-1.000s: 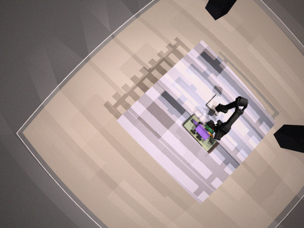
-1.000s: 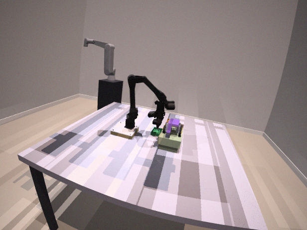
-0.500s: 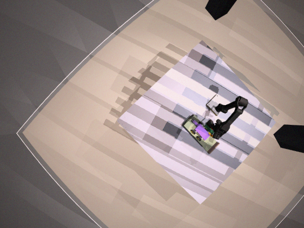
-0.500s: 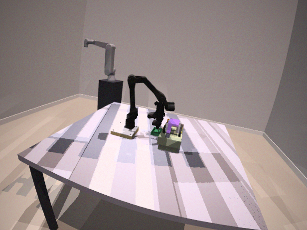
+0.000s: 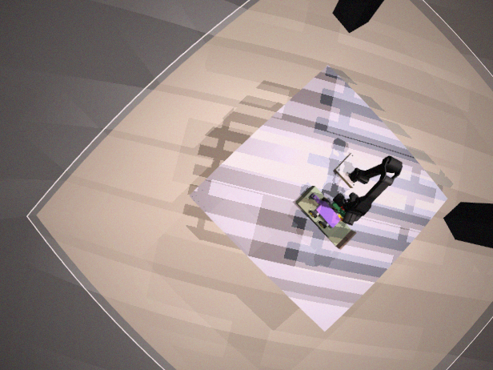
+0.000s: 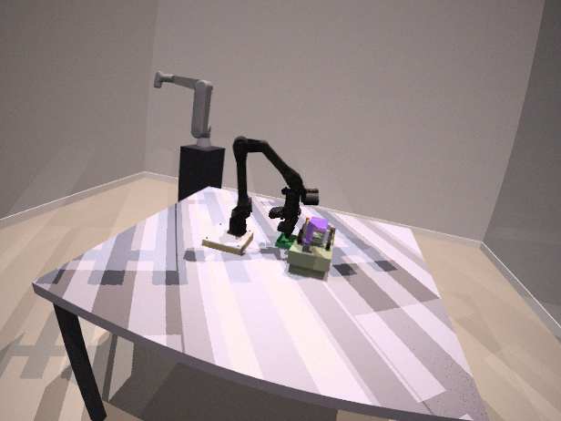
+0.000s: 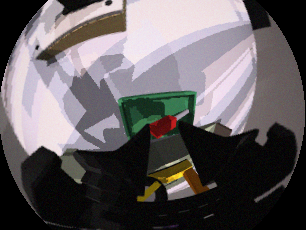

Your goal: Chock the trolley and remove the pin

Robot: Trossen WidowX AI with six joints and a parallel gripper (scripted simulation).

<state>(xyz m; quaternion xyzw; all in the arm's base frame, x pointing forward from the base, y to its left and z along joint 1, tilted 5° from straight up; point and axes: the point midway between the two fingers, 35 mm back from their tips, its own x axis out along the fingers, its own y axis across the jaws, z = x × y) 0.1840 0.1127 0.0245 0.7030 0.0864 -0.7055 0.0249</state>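
Now: gripper tip 20 mm to the right of the red-headed stop pin and 10 mm above it. From my gripper tip the other things lie so: yellow chock: 70 mm ahead, 20 mm to the left, 50 mm above; pale green ramp: 130 mm ahead, 70 mm to the right, 10 mm above; purple trolley: 130 mm ahead, 70 mm to the right, 80 mm above.
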